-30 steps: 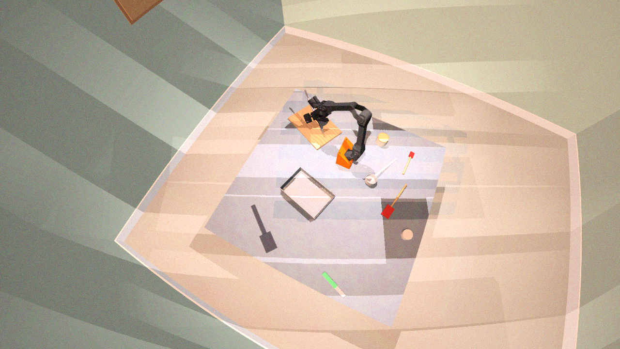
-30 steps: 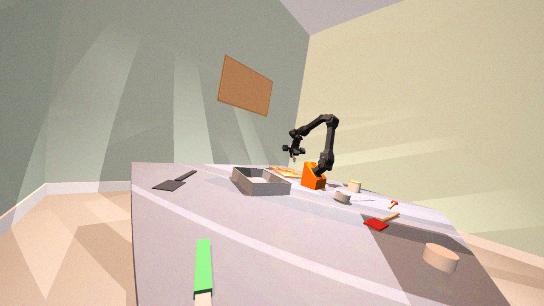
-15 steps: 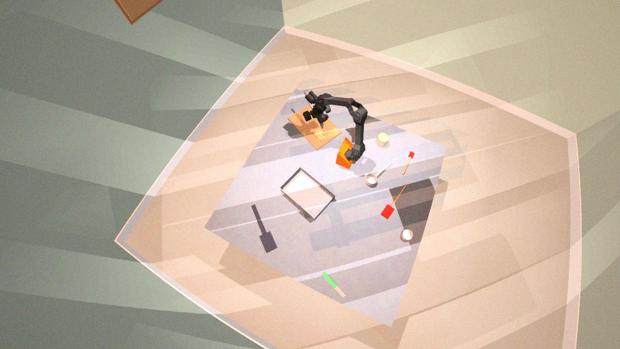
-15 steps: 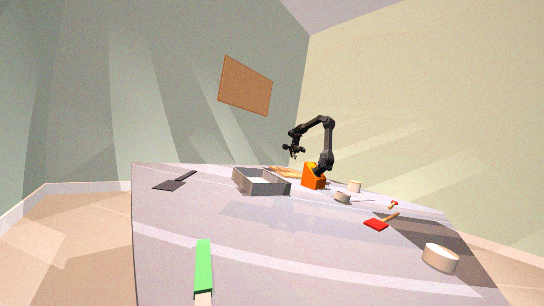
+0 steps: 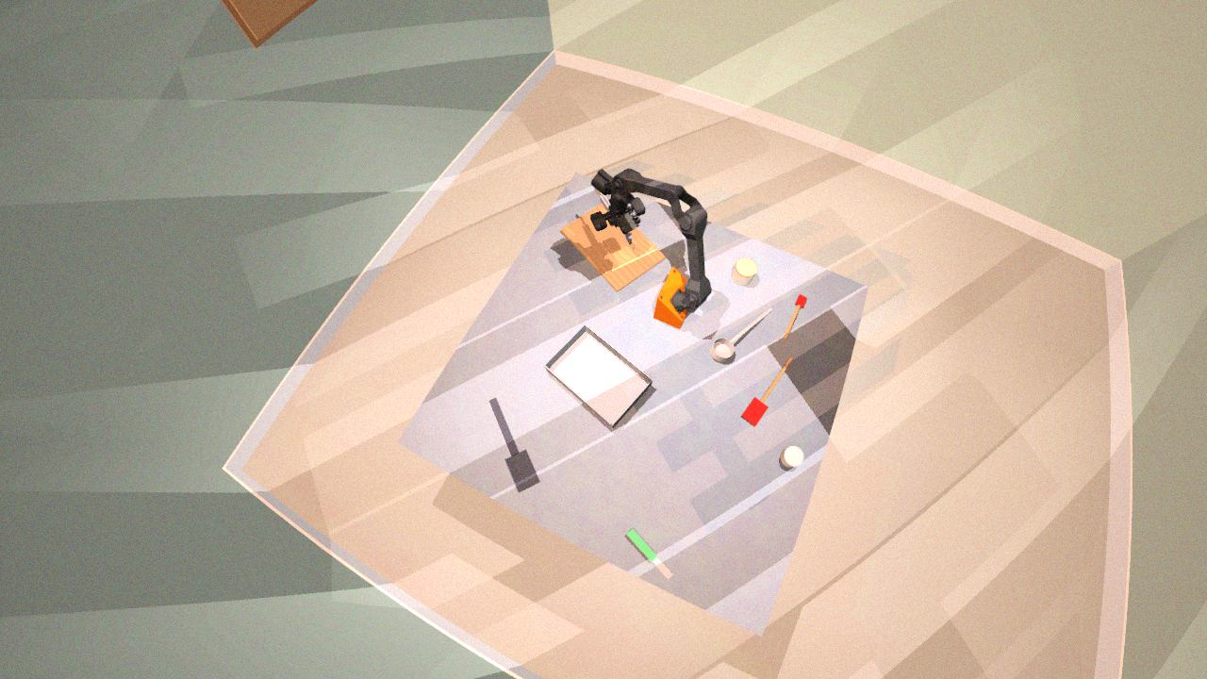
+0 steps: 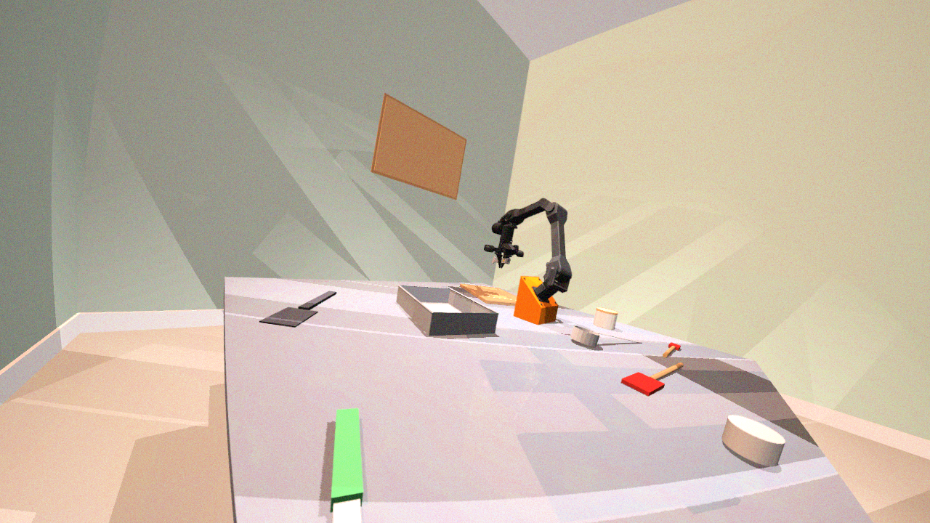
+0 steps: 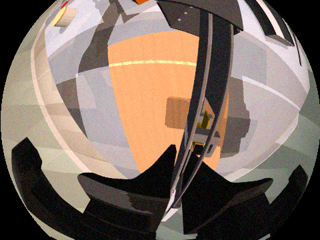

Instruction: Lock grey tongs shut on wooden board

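My gripper tip is 140 mm above the wooden board, 30 mm to the left of it and 10 mm past it. From my gripper tip the other things lie so: dark spatula (820 mm ahead, 140 mm to the left, 140 mm below); red scraper (750 mm to the left, 210 mm ahead, 140 mm below); roasting tin (470 mm ahead, 240 mm to the left, 120 mm below).
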